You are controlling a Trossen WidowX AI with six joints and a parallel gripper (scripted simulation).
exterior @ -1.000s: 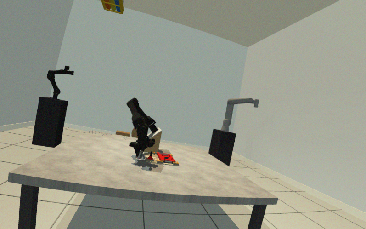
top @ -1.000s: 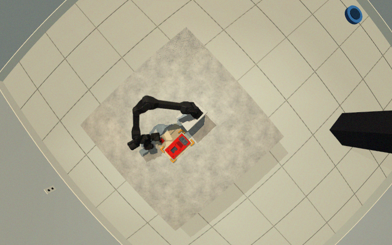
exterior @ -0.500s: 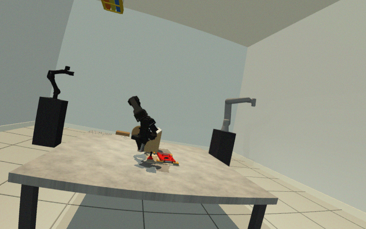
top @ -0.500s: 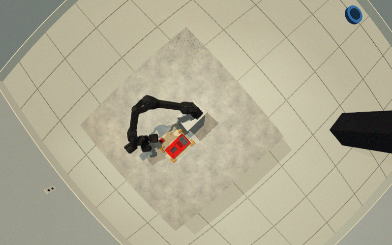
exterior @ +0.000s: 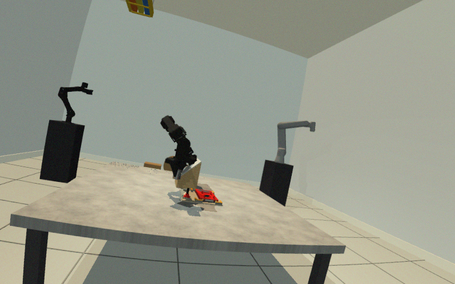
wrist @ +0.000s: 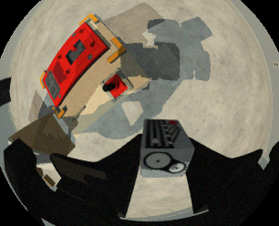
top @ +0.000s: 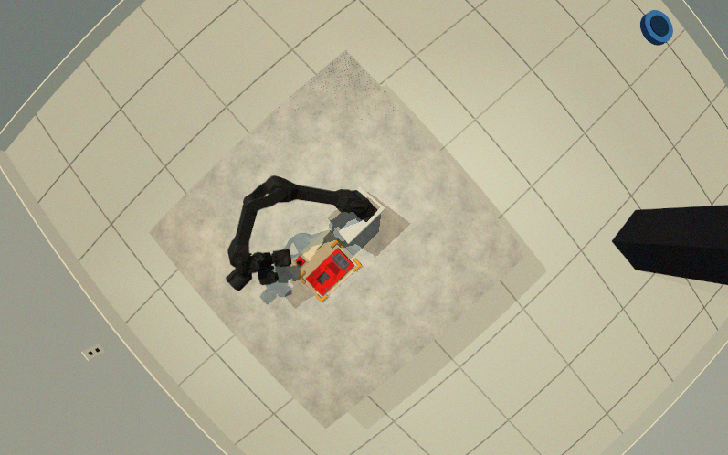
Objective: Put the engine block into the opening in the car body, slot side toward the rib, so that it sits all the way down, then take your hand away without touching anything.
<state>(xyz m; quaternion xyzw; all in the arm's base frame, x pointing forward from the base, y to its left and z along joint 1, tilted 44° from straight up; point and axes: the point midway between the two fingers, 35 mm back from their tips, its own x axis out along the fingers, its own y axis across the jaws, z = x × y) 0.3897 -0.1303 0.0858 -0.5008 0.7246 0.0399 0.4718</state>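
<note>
My gripper tip is 1 cm below the grey engine block and 1 cm past it.
</note>
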